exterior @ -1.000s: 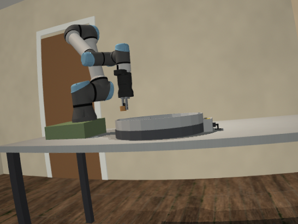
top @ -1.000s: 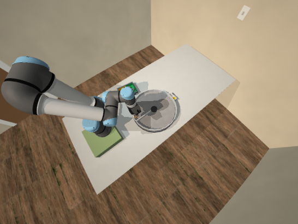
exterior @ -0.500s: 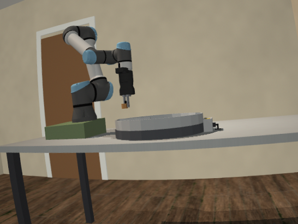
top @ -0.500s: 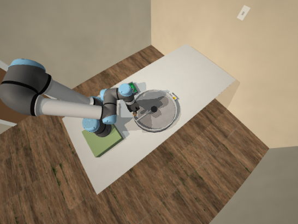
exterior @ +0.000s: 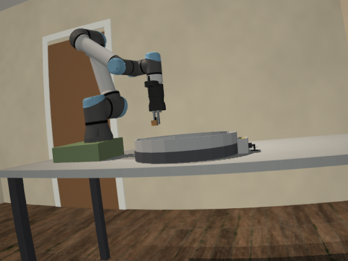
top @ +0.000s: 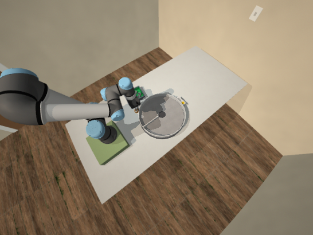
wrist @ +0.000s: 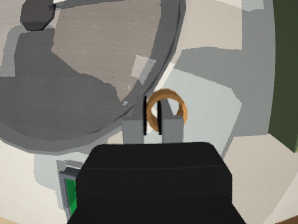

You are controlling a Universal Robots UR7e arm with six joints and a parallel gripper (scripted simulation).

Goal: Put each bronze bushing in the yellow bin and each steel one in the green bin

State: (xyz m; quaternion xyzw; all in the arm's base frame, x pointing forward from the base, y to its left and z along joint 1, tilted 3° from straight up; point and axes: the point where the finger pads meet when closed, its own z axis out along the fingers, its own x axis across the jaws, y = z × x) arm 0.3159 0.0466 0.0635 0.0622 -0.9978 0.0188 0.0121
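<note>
The yellow bin is 23 cm to the left of my hand, 13 cm below it and 5 cm ahead of it. The rest, counted from my hand: grey turntable 18 cm ahead, 11 cm to the right, 11 cm below.
</note>
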